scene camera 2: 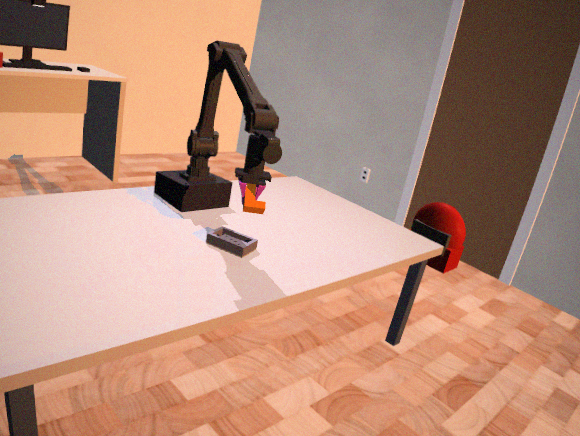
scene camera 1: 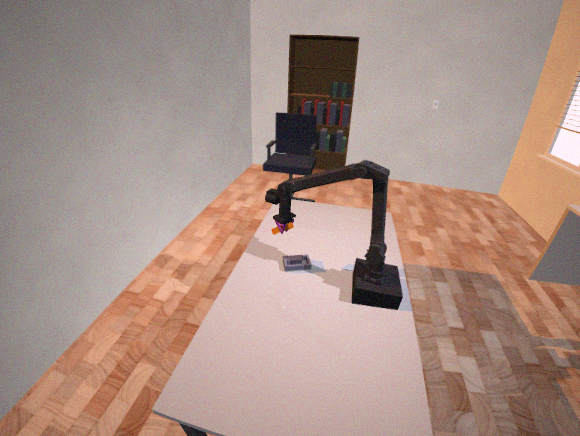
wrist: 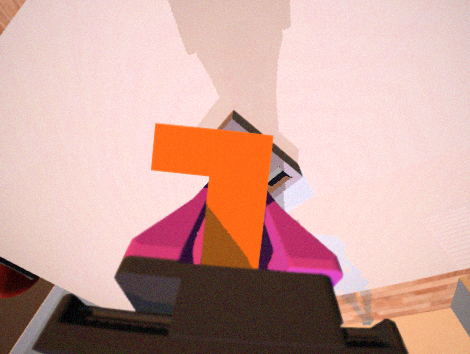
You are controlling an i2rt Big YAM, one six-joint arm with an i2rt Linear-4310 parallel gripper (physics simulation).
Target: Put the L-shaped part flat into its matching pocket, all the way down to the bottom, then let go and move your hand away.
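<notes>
The orange L-shaped part [scene camera 1: 275, 230] [scene camera 2: 254, 206] [wrist: 225, 165] is held between the magenta fingers of my gripper [scene camera 1: 283, 227] [scene camera 2: 251, 193] [wrist: 235, 188], which is shut on its long leg. Its short leg points left in the wrist view. The part hangs in the air above the table. A grey tray with the pocket [scene camera 1: 297, 268] [scene camera 2: 231, 245] [wrist: 285, 150] stands on the table below. In the wrist view the part covers much of the tray, and the tray is turned at an angle to it. The pocket's full outline is hidden there.
The white table [scene camera 1: 300, 350] [scene camera 2: 125, 280] [wrist: 90, 100] bears the arm's black base [scene camera 1: 377, 290] [scene camera 2: 194, 192]. An office chair [scene camera 1: 292, 145] stands beyond the table's far end in scene camera 1. A red object [scene camera 2: 447, 225] stands beyond the table's right corner in scene camera 2.
</notes>
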